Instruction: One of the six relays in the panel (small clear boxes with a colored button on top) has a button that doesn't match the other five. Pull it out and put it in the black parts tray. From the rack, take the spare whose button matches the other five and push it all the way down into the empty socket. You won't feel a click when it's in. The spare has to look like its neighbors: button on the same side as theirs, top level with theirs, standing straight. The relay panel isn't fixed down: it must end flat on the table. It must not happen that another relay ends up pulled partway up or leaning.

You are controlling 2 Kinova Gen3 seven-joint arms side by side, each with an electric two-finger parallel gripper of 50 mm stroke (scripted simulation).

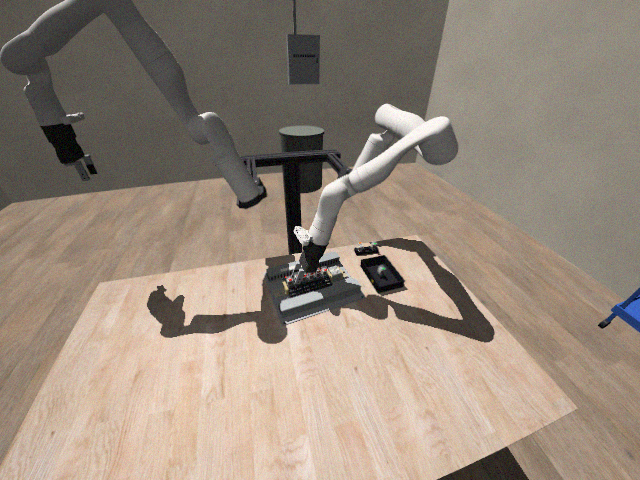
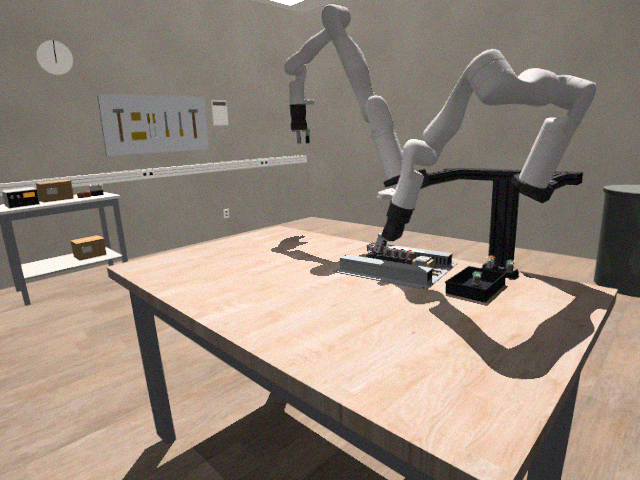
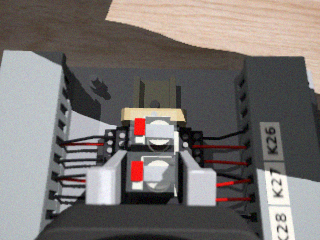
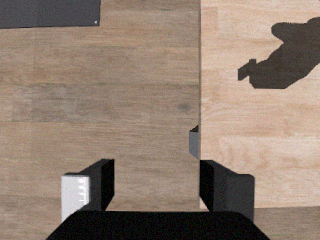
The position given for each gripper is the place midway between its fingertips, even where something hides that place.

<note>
In view: the left gripper point(image 2: 378, 250), the right gripper point(image 1: 90, 177), a relay panel point(image 1: 313, 298) and a black parts tray point(image 2: 452, 286).
The relay panel is seen too in image 2 point(image 2: 429, 266). The black parts tray is seen too in image 1 point(image 1: 385, 283). The left gripper is seen too in image 3 point(image 3: 152, 168). Image 4 misses the relay panel: it is out of frame. Image 3 does not show the black parts tray: it is out of frame.
</note>
